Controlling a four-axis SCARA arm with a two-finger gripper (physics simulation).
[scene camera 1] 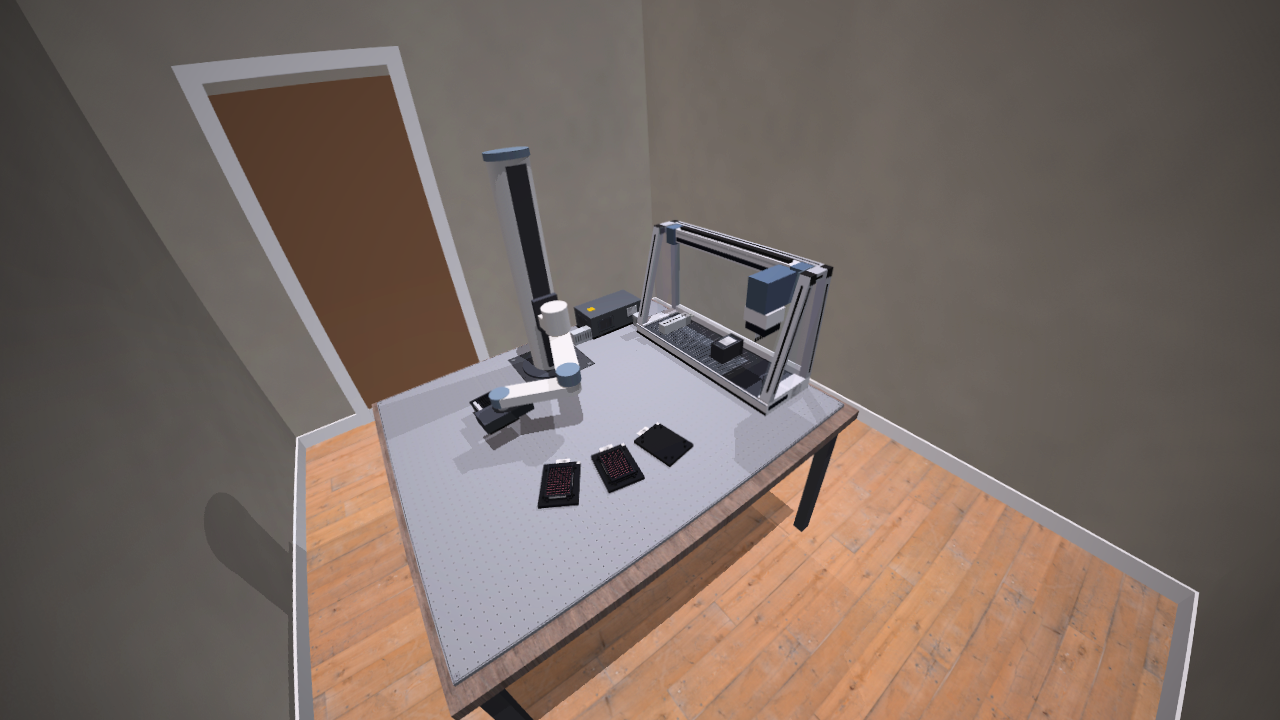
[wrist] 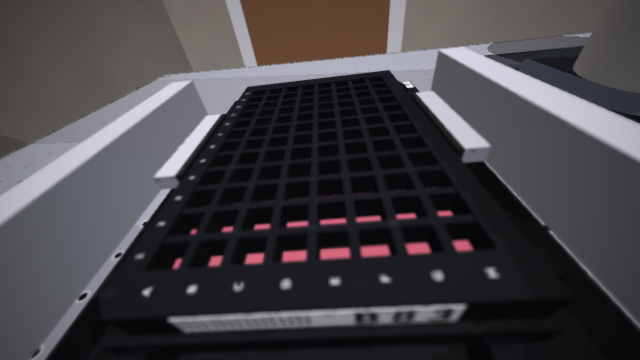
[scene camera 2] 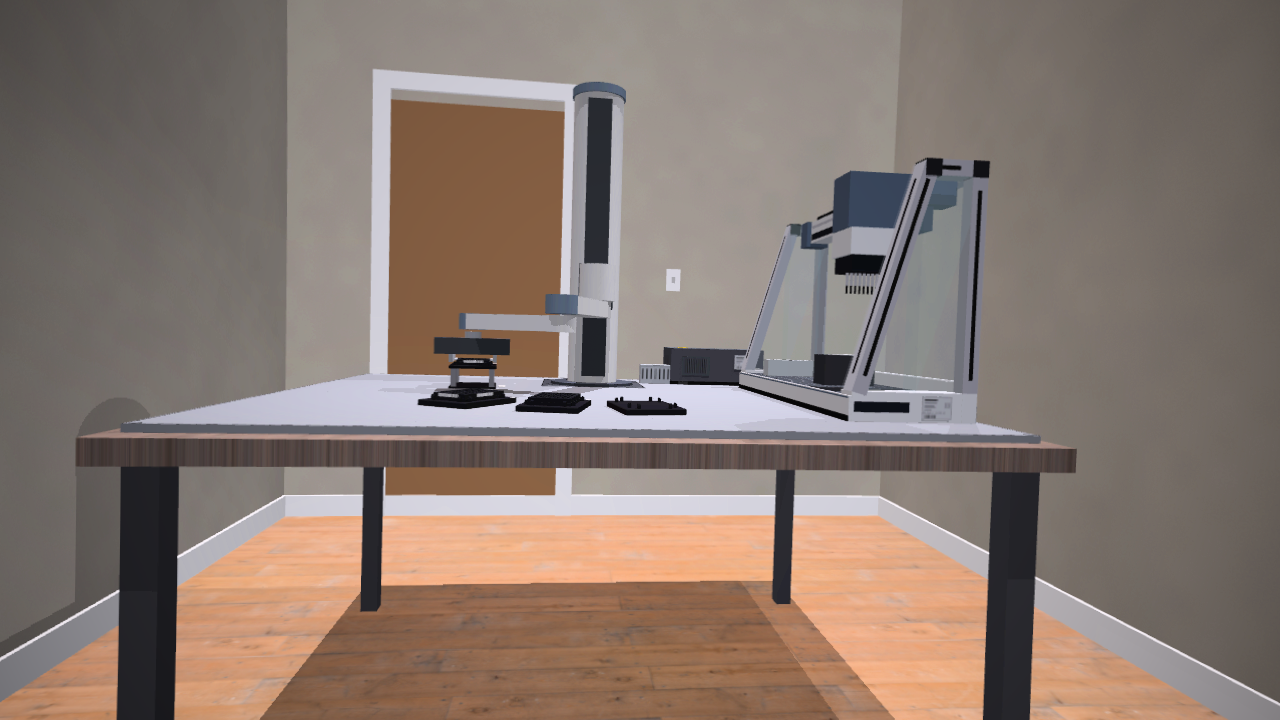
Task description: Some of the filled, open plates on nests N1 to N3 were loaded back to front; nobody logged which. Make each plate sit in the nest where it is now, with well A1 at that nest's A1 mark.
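My gripper point(scene camera 1: 502, 419) point(scene camera 2: 472, 361) point(wrist: 314, 90) is shut on a black plate point(wrist: 327, 145) at a raised stand left of the arm column. Both finger pads touch its long sides. In the wrist view pink liquid shows in its nearer wells; letters A to H run left to right along its near end, above a label reading B83. A small white mark point(wrist: 408, 85) shows past its far right corner, diagonally opposite the A corner. Two filled plates point(scene camera 1: 559, 481) point(scene camera 1: 617, 463) sit on black nests in front. Their well letters are too small to read.
A black nest point(scene camera 1: 663, 443) point(scene camera 2: 646, 407) without a plate lies right of the two filled plates. A framed pipetting machine point(scene camera 1: 707, 362) point(scene camera 2: 911, 410) stands at the right. A dark grey box point(scene camera 1: 608, 313) point(scene camera 2: 702, 365) stands behind, beside the arm column point(scene camera 1: 528, 259) point(scene camera 2: 597, 179).
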